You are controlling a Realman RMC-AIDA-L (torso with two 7-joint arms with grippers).
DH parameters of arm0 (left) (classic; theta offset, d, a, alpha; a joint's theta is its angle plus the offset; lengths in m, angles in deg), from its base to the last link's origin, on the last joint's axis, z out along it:
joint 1: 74.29 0.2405 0 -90
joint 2: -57.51 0 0 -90
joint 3: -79.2 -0.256 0 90
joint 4: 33.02 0 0 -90
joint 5: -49.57 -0.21 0 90
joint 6: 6.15 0 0 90
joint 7: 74.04 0.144 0 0
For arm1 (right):
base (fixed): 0 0 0 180
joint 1: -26.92 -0.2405 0 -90
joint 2: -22.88 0 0 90
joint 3: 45.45 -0.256 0 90
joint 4: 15.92 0 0 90
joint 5: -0.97 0.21 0 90
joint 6: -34.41 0 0 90
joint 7: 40.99 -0.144 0 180
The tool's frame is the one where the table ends.
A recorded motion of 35 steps. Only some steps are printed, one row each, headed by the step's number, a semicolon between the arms.
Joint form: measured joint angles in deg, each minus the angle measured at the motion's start. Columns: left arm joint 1, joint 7, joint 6, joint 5, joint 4, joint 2, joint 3; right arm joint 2, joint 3, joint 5, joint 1, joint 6, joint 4, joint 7.
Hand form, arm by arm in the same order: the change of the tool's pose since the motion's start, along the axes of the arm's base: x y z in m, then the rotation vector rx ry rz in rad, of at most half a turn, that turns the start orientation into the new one. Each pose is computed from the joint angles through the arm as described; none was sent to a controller.
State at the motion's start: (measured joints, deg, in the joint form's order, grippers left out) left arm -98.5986 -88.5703 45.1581 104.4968 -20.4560 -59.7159 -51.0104; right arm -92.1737 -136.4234 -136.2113 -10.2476 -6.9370 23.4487 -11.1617
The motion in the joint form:
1: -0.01 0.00 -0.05 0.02 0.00 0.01 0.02; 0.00 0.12 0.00 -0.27 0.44 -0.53 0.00
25: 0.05 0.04 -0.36 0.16 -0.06 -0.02 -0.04; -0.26 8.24 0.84 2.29 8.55 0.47 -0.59
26: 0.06 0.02 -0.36 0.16 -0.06 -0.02 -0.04; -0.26 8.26 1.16 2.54 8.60 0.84 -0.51
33: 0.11 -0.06 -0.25 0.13 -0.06 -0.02 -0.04; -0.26 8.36 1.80 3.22 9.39 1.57 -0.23
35: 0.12 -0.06 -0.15 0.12 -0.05 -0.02 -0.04; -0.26 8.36 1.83 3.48 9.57 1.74 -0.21
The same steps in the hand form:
1: -0.0001 0.0001 0.0001 0.0000 -0.0001 0.0009; 0.0004 0.0007 -0.0004 0.0020 -0.0035 0.0009
25: -0.0013 -0.0007 -0.0005 -0.0030 0.0002 0.0076; 0.0038 -0.0058 -0.0136 0.0310 -0.0477 0.0898
26: -0.0014 -0.0007 -0.0005 -0.0030 -0.0001 0.0078; 0.0031 -0.0061 -0.0136 0.0340 -0.0414 0.0905
33: -0.0014 -0.0010 -0.0004 -0.0019 -0.0013 0.0071; 0.0026 -0.0063 -0.0129 0.0487 -0.0302 0.0965
35: -0.0012 -0.0010 -0.0002 -0.0009 -0.0014 0.0057; 0.0033 -0.0068 -0.0126 0.0523 -0.0289 0.0962

